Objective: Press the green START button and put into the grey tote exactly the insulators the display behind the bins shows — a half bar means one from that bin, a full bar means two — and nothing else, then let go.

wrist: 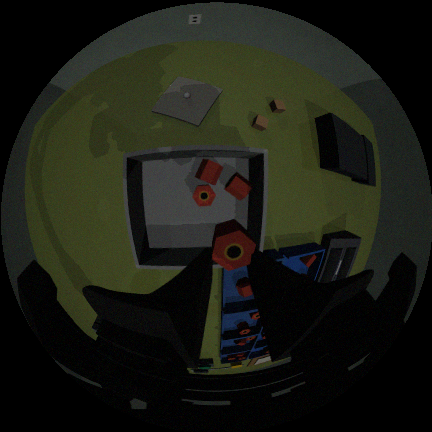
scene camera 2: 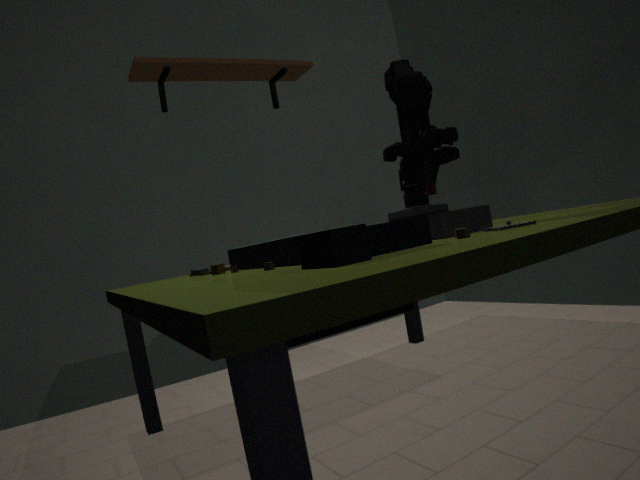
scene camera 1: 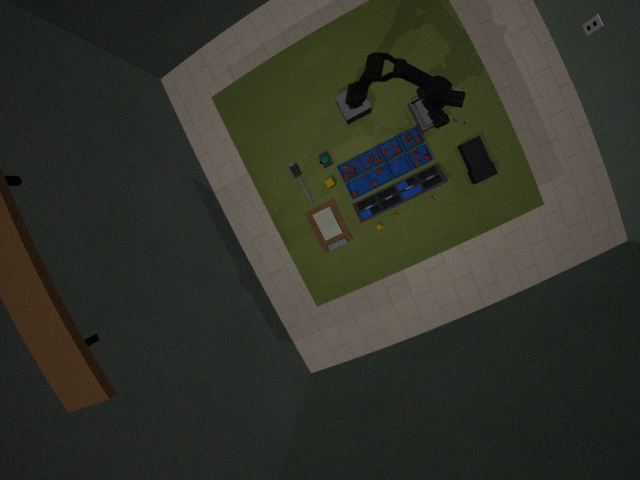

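Pixels of known places: gripper, fingertip midpoint: (wrist: 229, 253) (scene camera 2: 428, 190) (scene camera 1: 430, 112); arm's base at its link origin: (scene camera 2: 418, 207) (scene camera 1: 354, 101).
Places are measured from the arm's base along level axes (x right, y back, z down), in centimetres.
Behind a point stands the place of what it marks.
My gripper (wrist: 229, 253) {y -16.3, x -30.7, z -2.6 cm} (scene camera 2: 430, 189) {y -16.3, x -30.7, z -2.6 cm} is shut on a red hexagonal insulator (wrist: 234, 238) {y -16.0, x -32.3, z -3.9 cm} and holds it above the grey tote (wrist: 134, 200) {y -6.7, x -32.0, z 4.9 cm} (scene camera 2: 467, 218) {y -13.0, x -38.5, z 5.2 cm} (scene camera 1: 416, 114) {y -14.1, x -25.9, z 2.9 cm}. In the wrist view the insulator overlaps the tote's bin-side rim. In the tote lie three insulators (wrist: 209, 171) {y -14.8, x -36.2, z 5.5 cm} (wrist: 238, 187) {y -18.4, x -35.0, z 5.5 cm} (wrist: 204, 195) {y -14.7, x -33.4, z 5.4 cm}. The arm partly covers the tote in scene camera 1. Blue bins (scene camera 1: 399, 166) (wrist: 232, 287) stand beside it, several holding insulators. The display (scene camera 1: 388, 197) {y -47.9, x -2.6, z 4.2 cm} shows a short blue bar at its left end, and a short and a long one right of its middle. The green button (scene camera 1: 325, 159) {y -21.2, x 21.5, z 4.3 cm} is left of the bins.
A grey plate with a knob (wrist: 195, 105) {y -11.4, x -45.6, z 7.8 cm} lies beyond the tote, with small tan blocks (wrist: 260, 122) {y -20.3, x -44.6, z 6.7 cm} (wrist: 277, 106) {y -22.8, x -48.7, z 6.6 cm} nearby. A black box (scene camera 1: 476, 160) {y -42.5, x -47.3, z 3.2 cm} (wrist: 342, 147) {y -34.5, x -46.0, z 3.2 cm} stands to the right. A clipboard (scene camera 1: 311, 221) {y -48.6, x 38.1, z 7.7 cm}, a yellow block (scene camera 1: 329, 182) {y -32.5, x 22.9, z 4.4 cm} and a caliper-like tool (scene camera 1: 305, 187) {y -30.9, x 35.9, z 8.0 cm} lie left.
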